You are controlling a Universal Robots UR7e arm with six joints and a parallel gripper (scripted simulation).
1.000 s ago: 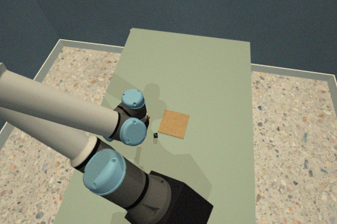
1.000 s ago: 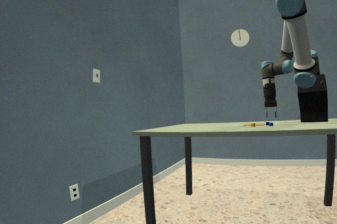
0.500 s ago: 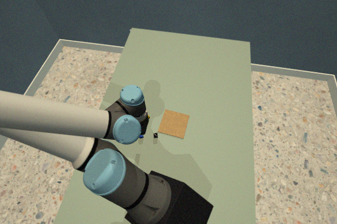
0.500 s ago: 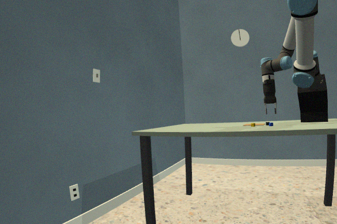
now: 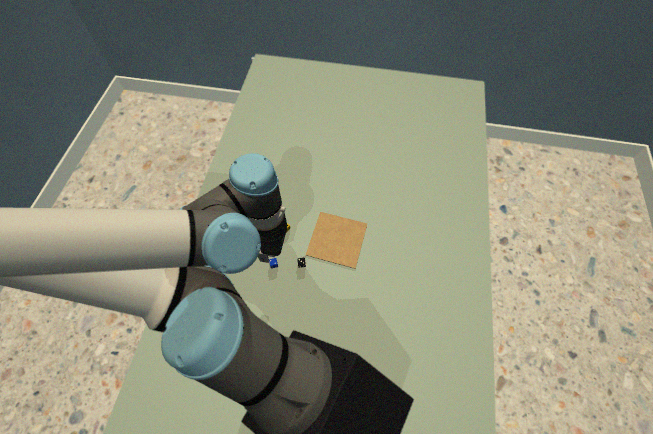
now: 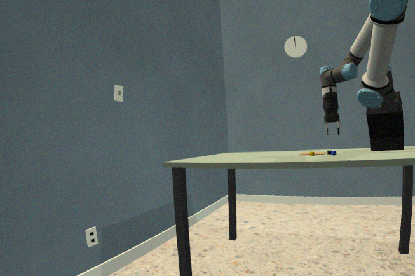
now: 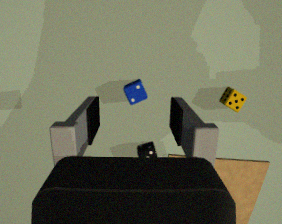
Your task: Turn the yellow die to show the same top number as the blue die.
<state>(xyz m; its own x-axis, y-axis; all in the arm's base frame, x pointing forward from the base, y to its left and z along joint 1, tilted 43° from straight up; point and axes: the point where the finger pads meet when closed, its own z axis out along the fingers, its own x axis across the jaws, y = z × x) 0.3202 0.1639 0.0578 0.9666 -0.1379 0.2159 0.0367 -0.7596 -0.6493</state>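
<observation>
Now: hand 110 mm short of the yellow die, 110 mm above it and 10 mm to the left of it. Also, from my hand: blue die: 110 mm below; then tan mat: 150 mm to the right, 110 mm below, 110 mm ahead; then black die: 110 mm below, 80 mm to the right, 20 mm ahead.
</observation>
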